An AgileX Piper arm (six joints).
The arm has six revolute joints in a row. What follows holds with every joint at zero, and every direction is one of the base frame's. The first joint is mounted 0.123 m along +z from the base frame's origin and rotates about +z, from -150 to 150 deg. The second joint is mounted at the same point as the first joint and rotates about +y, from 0 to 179.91 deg. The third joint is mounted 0.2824 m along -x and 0.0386 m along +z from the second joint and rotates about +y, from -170 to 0 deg. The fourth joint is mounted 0.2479 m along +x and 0.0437 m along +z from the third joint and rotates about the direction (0.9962, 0, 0.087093), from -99.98 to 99.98 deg. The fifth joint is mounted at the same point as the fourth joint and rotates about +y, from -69.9 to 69.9 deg. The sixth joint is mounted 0.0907 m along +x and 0.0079 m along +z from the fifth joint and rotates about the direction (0.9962, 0, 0.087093), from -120 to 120 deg. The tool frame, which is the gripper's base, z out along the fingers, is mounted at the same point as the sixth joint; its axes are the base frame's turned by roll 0, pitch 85.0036 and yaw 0 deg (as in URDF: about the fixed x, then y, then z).
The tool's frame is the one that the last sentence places.
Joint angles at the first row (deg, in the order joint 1, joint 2, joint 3, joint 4, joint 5, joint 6):
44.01, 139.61, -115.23, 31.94, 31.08, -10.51
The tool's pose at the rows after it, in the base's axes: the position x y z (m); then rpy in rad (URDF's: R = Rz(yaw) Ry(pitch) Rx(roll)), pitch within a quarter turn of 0, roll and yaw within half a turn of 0:
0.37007 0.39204 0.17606 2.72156 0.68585 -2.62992
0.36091 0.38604 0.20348 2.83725 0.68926 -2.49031
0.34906 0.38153 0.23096 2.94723 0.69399 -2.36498
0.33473 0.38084 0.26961 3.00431 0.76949 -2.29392
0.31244 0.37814 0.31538 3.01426 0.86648 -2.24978
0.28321 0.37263 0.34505 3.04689 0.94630 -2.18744
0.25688 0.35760 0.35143 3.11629 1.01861 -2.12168
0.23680 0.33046 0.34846 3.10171 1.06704 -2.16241
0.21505 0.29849 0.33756 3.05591 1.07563 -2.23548
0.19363 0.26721 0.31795 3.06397 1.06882 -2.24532
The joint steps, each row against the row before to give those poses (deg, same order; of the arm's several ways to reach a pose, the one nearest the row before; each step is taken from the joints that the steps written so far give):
0.27, -3.14, 0.00, -5.53, 2.29, -0.12
0.49, -3.64, 0.00, -5.73, 4.84, 0.00
0.96, -3.66, 0.14, -5.13, 3.83, -0.09
1.37, -4.41, 0.00, -2.24, 0.12, -0.29
1.66, -5.58, 0.64, 0.42, -0.49, -0.87
2.40, -6.37, 4.86, -0.39, -3.10, -0.69
1.91, -7.47, 11.04, -1.44, -8.00, -0.54
0.25, -7.78, 12.23, 0.18, -7.41, 0.63
0.00, -7.81, 12.23, -0.12, -5.14, 1.76
0.00, -6.97, 11.92, -0.10, -4.66, 0.12

